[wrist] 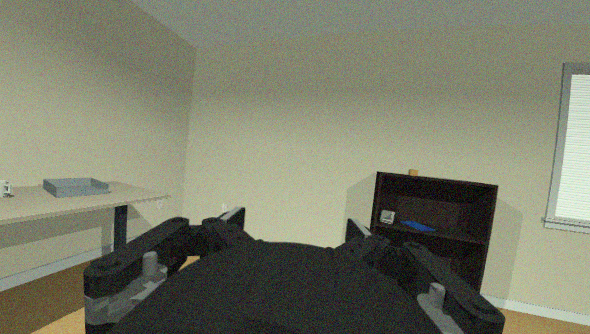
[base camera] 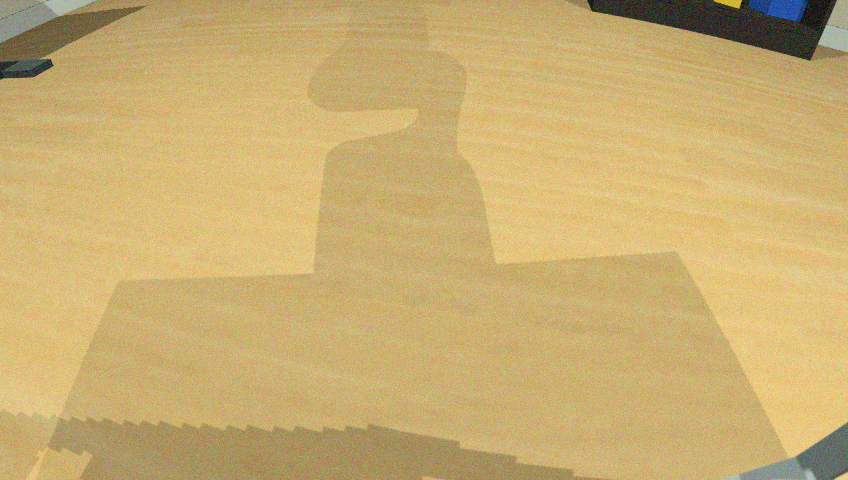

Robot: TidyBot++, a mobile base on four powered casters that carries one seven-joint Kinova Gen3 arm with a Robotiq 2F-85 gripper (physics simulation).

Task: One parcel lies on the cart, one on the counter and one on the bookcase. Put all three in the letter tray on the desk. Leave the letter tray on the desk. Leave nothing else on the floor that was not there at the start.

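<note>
My gripper is open and empty, with its fingers wide apart. A small orange-brown parcel lies on top of the dark bookcase, right of the gripper and some way off. The grey letter tray stands on the light desk at the left in the wrist view; its inside is mostly hidden by its walls. The cart and the counter with their parcels do not show in these views.
A blue flat thing and a small white-framed thing are on a bookcase shelf. A white object stands on the desk left of the tray. In the base view, a dark desk foot is at the left, and yellow and blue things are low in the bookcase.
</note>
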